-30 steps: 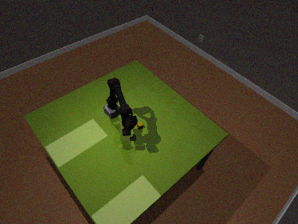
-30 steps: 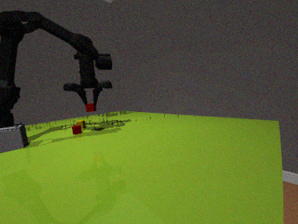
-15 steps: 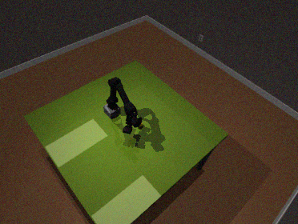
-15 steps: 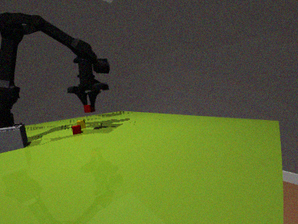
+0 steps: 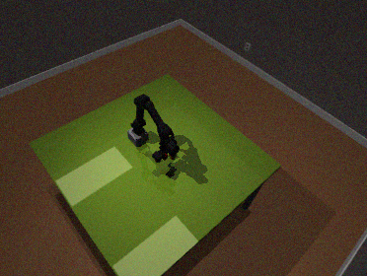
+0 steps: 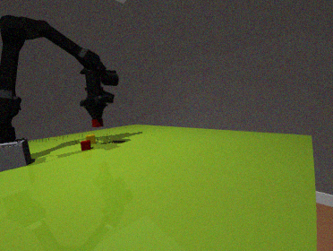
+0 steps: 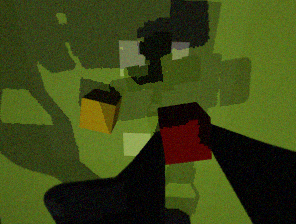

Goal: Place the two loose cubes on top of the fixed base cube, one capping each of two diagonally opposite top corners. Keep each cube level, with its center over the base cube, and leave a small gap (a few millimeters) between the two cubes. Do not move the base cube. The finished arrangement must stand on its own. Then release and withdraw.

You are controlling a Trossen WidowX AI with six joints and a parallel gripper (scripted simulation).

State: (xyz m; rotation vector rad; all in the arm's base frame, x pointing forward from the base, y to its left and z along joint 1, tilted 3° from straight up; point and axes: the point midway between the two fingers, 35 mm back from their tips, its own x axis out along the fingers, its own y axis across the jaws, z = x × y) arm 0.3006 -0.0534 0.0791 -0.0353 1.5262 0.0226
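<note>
Right now my gripper tip is 90 mm to the right of the yellow base cube and 80 mm above it. From my gripper tip the other things lie so: red cube: 90 mm below, 60 mm behind.
</note>
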